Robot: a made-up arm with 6 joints. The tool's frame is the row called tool.
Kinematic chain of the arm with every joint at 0, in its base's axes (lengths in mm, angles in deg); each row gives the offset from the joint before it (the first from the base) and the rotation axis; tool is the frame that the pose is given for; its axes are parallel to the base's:
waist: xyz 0 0 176 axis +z
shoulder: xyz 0 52 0 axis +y
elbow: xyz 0 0 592 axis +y
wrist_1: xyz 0 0 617 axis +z
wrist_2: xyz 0 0 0 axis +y
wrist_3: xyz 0 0 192 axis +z
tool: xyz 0 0 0
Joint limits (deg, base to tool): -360..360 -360..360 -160..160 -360..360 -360..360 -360..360
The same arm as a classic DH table. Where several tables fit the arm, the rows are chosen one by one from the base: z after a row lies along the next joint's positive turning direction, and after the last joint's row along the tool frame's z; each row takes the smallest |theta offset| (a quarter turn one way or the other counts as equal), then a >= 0, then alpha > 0; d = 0 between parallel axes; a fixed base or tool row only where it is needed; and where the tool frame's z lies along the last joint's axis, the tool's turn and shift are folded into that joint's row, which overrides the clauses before.
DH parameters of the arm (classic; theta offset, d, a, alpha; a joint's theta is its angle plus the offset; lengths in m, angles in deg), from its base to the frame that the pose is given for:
waist: 0.00 0.1760 0.0000 -90.00
shoulder: -90.00 0.0000 0.5920 0.00
elbow: 90.00 0.0520 0.0000 90.00
wrist_1: 0.00 0.6170 0.0000 -90.00
wrist_2: 0.00 0.0000 0.0000 90.00
wrist_3: 0.00 0.1920 0.0000 0.00
Joint limits (deg, base to tool): -360.00..360.00 -360.00..360.00 -160.00..160.00 -360.00..360.00 -360.00..360.00 -360.00..360.00

